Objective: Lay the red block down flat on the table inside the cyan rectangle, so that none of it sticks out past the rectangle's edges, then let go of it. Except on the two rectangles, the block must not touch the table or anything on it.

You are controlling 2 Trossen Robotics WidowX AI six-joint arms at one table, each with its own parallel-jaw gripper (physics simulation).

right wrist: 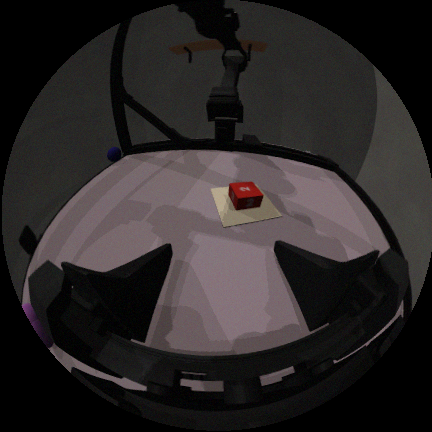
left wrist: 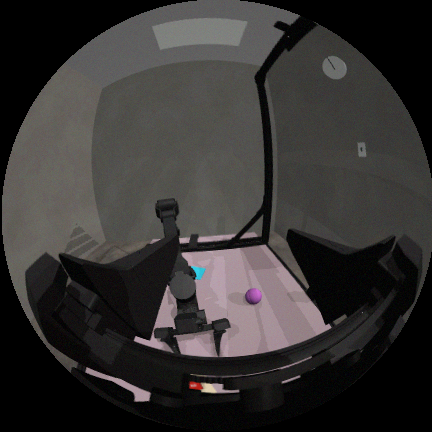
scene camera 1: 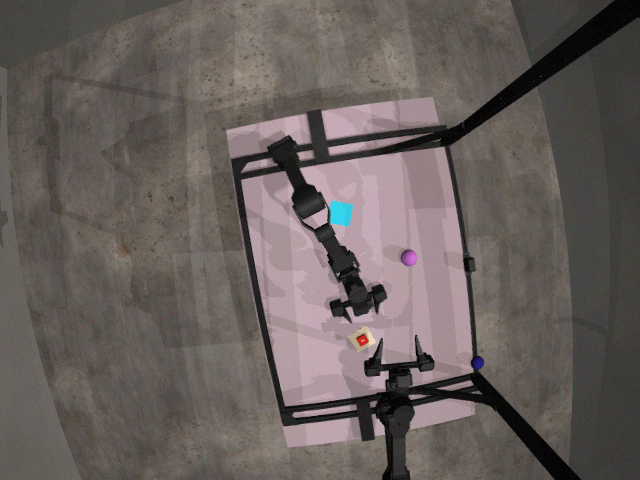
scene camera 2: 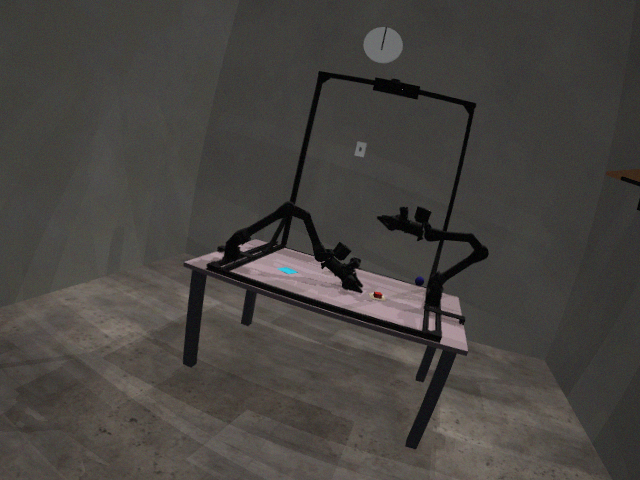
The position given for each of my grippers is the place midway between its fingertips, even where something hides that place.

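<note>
A tan rectangle (right wrist: pixel 228 215) is there for me to see. As for my hands, my left gripper (scene camera 1: pixel 399 336), (left wrist: pixel 234 236) is open with nothing in its grasp. My right gripper (scene camera 1: pixel 364 318), which I also find in the wrist views as the right gripper (right wrist: pixel 223 247), (left wrist: pixel 199 359), is open too and holds nothing.
</note>
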